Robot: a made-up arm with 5 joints.
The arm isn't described. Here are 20 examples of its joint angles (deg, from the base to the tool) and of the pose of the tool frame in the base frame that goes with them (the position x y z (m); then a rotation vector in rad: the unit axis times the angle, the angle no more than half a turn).
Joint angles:
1: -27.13 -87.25 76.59 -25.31 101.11
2: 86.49 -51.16 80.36 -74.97 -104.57
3: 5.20 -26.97 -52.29 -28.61 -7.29
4: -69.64 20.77 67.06 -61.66 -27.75
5: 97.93 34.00 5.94 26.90 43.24
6: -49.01 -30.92 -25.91 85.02 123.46
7: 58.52 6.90 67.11 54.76 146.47
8: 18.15 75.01 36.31 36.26 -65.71
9: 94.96 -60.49 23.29 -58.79 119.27
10: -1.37 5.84 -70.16 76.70 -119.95
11: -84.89 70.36 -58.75 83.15 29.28
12: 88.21 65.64 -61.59 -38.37 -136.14
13: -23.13 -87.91 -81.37 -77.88 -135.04
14: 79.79 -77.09 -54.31 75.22 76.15
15: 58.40 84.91 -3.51 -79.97 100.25
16: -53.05 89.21 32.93 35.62 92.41
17: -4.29 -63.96 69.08 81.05 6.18
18: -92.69 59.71 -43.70 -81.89 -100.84
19: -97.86 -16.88 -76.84 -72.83 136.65
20: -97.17 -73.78 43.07 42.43 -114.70
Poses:
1: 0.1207 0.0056 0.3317 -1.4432 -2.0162 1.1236
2: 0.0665 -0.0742 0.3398 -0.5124 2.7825 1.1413
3: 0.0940 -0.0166 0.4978 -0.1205 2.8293 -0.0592
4: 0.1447 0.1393 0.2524 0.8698 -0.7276 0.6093
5: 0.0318 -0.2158 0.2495 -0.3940 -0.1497 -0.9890
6: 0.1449 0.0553 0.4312 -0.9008 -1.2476 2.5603
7: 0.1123 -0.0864 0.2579 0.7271 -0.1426 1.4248
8: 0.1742 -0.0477 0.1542 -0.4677 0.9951 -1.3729
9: 0.0604 -0.0174 0.4326 2.9251 -0.8233 0.0297
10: 0.2349 -0.0112 0.4440 1.4128 -0.7495 -1.7337
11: 0.1143 0.2485 0.2154 -0.0477 0.0853 1.9427
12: 0.0709 -0.2846 0.2948 -1.0663 2.2497 1.2051
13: -0.0792 -0.0830 0.2687 -0.4664 0.0782 -1.9712
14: 0.0434 0.1018 0.4058 -2.4822 -0.5925 -0.0435
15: 0.1791 -0.1946 0.1483 -1.5361 -0.3285 0.5384
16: 0.1406 0.0596 0.1365 0.4724 1.4296 2.1243
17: 0.1178 -0.0120 0.2929 0.0005 -0.0669 0.1340
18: 0.0796 0.2637 0.3020 2.6944 0.3863 -0.0554
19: 0.0928 -0.0047 0.4748 -0.6537 -2.0119 -1.5020
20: 0.0860 0.0490 0.3573 1.3102 0.4088 -0.2975
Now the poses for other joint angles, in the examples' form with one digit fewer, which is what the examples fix.
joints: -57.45 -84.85 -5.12 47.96 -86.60
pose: 0.064 -0.049 0.408 2.224 -0.662 -0.284
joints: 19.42 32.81 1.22 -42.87 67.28
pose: 0.303 -0.096 0.299 -1.177 -1.309 0.578
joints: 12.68 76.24 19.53 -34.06 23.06
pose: 0.249 -0.054 0.134 -0.140 -0.474 0.130
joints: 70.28 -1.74 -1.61 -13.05 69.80
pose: 0.128 -0.187 0.394 -1.730 -0.676 -0.040
